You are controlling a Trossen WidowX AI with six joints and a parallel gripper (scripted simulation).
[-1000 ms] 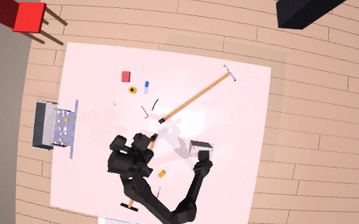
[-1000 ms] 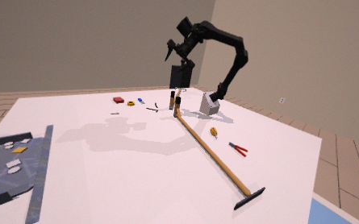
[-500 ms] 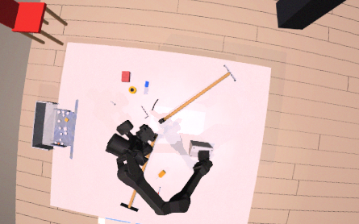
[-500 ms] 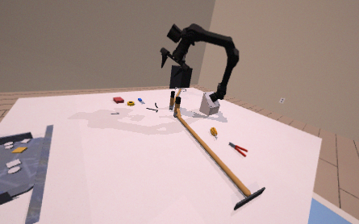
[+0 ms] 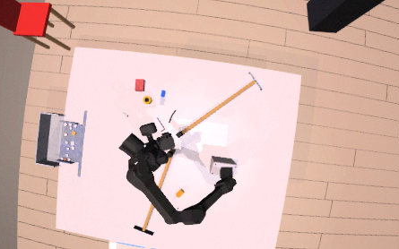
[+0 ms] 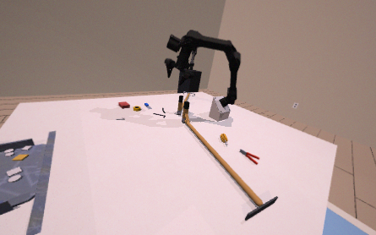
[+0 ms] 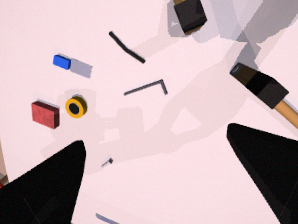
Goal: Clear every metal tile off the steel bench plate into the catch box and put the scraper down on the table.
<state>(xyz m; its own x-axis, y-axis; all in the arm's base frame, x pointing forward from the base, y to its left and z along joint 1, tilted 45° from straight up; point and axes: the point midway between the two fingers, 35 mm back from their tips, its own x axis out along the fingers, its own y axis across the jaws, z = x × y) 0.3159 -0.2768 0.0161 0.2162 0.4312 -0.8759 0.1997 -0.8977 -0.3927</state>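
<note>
Right now my gripper tip is 24 cm above the hex key, 5 cm short of it and 4 cm to the left of it. Also, from my gripper tip: red block 31 cm to the right, 24 cm below, 19 cm ahead; then yellow ring 24 cm below, 22 cm to the right, 14 cm ahead; then blue-white piece 24 cm to the right, 24 cm below, 4 cm ahead.
</note>
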